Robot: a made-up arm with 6 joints. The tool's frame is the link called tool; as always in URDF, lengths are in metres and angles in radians. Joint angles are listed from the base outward. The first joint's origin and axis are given. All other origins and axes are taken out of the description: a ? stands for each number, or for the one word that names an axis. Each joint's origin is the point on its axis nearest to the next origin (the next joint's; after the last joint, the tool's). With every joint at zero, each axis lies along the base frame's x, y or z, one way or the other. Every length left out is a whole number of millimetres.
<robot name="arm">
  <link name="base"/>
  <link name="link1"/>
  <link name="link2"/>
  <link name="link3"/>
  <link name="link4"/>
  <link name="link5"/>
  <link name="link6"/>
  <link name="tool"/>
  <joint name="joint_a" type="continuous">
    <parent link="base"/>
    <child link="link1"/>
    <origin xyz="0 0 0.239"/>
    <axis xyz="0 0 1"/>
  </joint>
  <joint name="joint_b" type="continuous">
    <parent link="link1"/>
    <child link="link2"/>
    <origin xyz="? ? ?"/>
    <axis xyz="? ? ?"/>
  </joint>
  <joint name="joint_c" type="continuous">
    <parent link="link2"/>
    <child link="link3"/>
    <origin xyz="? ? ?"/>
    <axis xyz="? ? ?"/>
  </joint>
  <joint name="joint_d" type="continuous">
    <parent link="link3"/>
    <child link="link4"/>
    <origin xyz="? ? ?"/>
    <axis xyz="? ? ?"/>
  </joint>
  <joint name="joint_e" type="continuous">
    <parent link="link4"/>
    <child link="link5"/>
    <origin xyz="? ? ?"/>
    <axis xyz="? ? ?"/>
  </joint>
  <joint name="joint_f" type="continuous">
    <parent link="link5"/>
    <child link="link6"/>
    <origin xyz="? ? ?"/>
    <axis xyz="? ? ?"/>
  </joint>
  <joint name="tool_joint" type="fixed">
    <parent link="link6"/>
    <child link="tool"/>
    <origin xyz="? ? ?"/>
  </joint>
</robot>
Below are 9 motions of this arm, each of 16 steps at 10 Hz.
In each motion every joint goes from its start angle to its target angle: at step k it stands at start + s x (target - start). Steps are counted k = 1, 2, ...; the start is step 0. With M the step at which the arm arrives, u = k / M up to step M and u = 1 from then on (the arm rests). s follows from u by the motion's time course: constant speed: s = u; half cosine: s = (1 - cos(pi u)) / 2; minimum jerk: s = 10 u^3 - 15 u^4 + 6 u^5.
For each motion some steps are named. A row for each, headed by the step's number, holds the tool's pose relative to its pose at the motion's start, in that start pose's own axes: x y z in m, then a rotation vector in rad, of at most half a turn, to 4 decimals.
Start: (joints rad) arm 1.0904 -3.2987 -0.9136 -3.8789 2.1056 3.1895
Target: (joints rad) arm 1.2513 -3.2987 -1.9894 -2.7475 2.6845 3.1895
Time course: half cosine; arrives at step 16
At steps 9, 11, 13, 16:
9: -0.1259 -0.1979 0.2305 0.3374 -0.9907 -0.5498
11: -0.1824 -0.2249 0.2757 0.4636 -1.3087 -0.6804
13: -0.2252 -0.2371 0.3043 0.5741 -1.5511 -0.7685
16: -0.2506 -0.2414 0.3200 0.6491 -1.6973 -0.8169

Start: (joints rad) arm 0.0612 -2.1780 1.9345 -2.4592 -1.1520 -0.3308
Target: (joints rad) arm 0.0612 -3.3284 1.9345 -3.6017 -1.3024 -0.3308
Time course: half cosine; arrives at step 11
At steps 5, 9, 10, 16:
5: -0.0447 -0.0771 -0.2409 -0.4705 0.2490 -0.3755
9: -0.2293 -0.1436 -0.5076 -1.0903 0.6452 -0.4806
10: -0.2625 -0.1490 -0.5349 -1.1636 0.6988 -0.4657
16: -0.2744 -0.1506 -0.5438 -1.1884 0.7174 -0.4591

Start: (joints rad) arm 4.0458 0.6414 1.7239 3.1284 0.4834 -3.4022
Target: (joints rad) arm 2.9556 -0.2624 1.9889 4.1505 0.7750 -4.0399
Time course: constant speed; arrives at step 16
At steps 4, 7, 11, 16:
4: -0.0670 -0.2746 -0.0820 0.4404 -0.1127 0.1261
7: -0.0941 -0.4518 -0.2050 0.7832 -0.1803 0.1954
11: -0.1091 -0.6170 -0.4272 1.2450 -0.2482 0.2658
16: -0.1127 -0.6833 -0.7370 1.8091 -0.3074 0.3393

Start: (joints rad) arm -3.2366 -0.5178 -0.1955 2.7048 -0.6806 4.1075
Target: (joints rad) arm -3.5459 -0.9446 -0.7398 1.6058 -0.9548 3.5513
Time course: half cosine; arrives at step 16
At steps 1, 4, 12, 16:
1: -0.0066 0.0038 -0.0043 0.0001 -0.0118 -0.0139
4: -0.0971 0.0583 -0.0744 0.0148 -0.1853 -0.2011
12: -0.3804 0.2610 -0.6597 0.4519 -1.1210 -0.7348
16: -0.3895 0.2679 -0.8080 0.6073 -1.2861 -0.7269

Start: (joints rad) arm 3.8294 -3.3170 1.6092 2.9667 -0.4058 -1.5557
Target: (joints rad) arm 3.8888 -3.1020 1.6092 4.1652 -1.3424 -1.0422
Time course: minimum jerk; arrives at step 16
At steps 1, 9, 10, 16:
1: 0.0002 -0.0007 0.0003 0.0026 0.0010 0.0036
9: 0.0968 -0.1444 0.0183 0.7552 0.3135 0.9153
10: 0.1173 -0.1548 0.0108 0.8953 0.3825 1.0536
16: 0.1584 -0.1591 -0.0160 1.2543 0.5867 1.3553

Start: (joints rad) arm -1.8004 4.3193 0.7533 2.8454 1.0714 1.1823
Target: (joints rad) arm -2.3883 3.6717 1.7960 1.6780 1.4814 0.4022
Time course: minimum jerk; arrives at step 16
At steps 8, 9, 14, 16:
8: -0.2772 -0.2970 -0.1192 0.5829 -0.5596 -0.3335
9: -0.3172 -0.3665 -0.1783 0.7681 -0.6491 -0.3732
14: -0.3602 -0.5570 -0.4188 1.4301 -0.8001 -0.3700
16: -0.3590 -0.5638 -0.4304 1.4604 -0.8017 -0.3647

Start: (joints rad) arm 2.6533 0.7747 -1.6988 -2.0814 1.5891 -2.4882
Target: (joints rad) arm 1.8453 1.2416 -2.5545 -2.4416 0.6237 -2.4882
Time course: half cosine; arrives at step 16
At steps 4, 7, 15, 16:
4: 0.0455 0.0510 -0.0088 0.0181 0.2316 0.0919
7: 0.1104 0.1572 -0.0468 0.0285 0.6414 0.2236
15: 0.1302 0.4413 -0.1957 -0.0770 1.5678 0.3925
16: 0.1289 0.4460 -0.1982 -0.0805 1.5823 0.3938

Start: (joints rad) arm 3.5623 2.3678 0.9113 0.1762 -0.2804 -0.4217
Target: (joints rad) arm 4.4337 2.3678 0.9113 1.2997 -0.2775 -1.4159
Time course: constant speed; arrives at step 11
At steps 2, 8, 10, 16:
2: 0.0014 0.0235 -0.0025 0.0316 0.0115 -0.1410
8: 0.0293 0.0892 -0.0141 0.1188 0.0538 -0.5602
10: 0.0459 0.1076 -0.0189 0.1445 0.0700 -0.6980
16: 0.0554 0.1159 -0.0215 0.1567 0.0784 -0.7664

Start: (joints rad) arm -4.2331 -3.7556 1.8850 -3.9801 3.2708 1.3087
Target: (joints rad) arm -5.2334 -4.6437 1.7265 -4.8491 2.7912 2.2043
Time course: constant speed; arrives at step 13
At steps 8, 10, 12, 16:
8: 0.1003 0.1458 0.2557 0.4423 -0.3372 0.6703
10: 0.1479 0.1234 0.3181 0.4512 -0.5108 0.7408
12: 0.1979 0.0792 0.3669 0.3989 -0.6809 0.7714
16: 0.2224 0.0500 0.3849 0.3496 -0.7570 0.7735

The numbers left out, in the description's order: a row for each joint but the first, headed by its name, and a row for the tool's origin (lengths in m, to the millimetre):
joint_b: xyz 0 0.03 0, axis 0 1 0
joint_c: xyz 0 0 0.382, axis 0 1 0
joint_d: xyz 0 0 0.594, axis 0 0 1
joint_e: xyz 0 0 0, axis 0 1 0
joint_f: xyz 0 0 0.192, axis 0 0 1
tool: xyz 0 0 0

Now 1 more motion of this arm.
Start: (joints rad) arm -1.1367 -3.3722 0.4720 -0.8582 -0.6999 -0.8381
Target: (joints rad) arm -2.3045 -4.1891 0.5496 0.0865 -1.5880 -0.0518
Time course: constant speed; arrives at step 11
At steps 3, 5, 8, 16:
3: 0.0927 -0.3068 -0.0253 0.6479 0.0181 0.5253
5: 0.2133 -0.4596 -0.1383 1.1164 0.0083 0.7879
8: 0.4108 -0.5459 -0.4162 1.8683 -0.0249 0.9741
16: 0.5370 -0.4504 -0.7483 2.6234 -0.0472 0.7922

